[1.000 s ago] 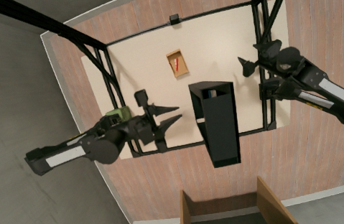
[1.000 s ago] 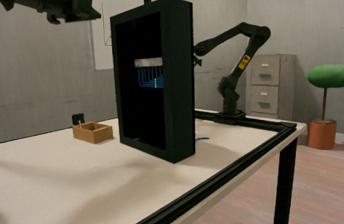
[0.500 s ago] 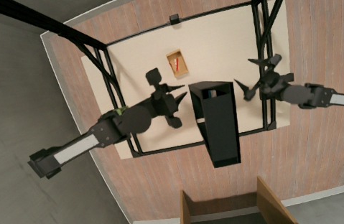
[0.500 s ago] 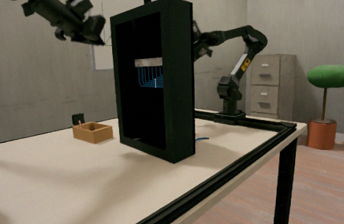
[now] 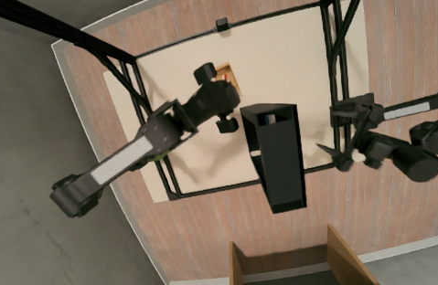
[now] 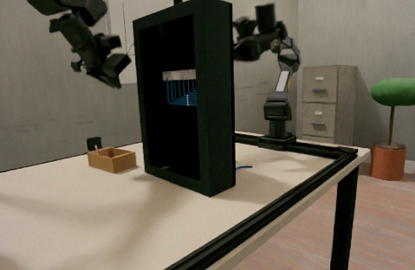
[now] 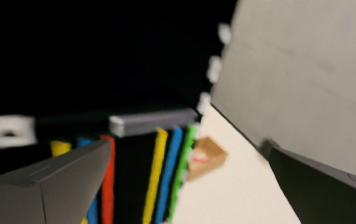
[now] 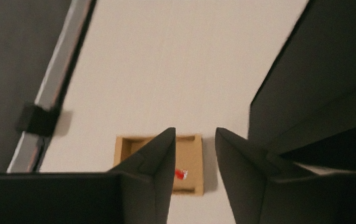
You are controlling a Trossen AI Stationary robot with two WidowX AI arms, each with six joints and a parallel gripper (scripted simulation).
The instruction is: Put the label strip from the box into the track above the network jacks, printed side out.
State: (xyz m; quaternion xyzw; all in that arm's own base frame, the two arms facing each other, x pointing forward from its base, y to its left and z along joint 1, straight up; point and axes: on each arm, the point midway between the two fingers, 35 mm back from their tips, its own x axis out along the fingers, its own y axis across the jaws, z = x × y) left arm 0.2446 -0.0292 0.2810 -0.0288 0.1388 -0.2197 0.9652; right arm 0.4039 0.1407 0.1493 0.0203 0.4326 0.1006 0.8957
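Right now the box is 7 cm behind my right hand, 1 cm to the left of it and 24 cm below it.
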